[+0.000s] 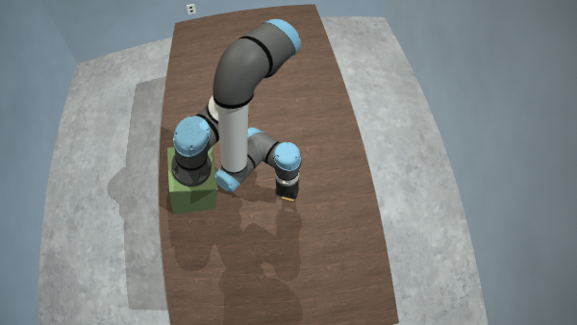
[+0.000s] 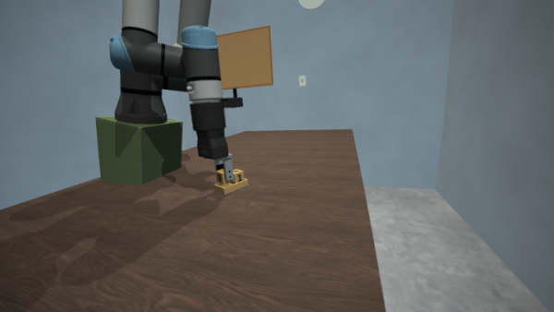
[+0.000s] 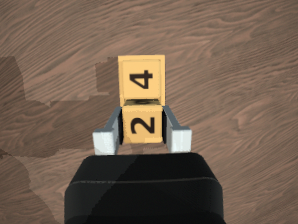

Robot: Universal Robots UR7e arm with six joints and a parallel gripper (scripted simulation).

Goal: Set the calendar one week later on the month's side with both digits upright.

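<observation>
My gripper is now 40 mm above the wooden calendar tray and 20 mm to the right of it. The rest, counted from my hand: wooden cube (30 mm to the left, 20 mm below, 10 mm ahead).
</observation>
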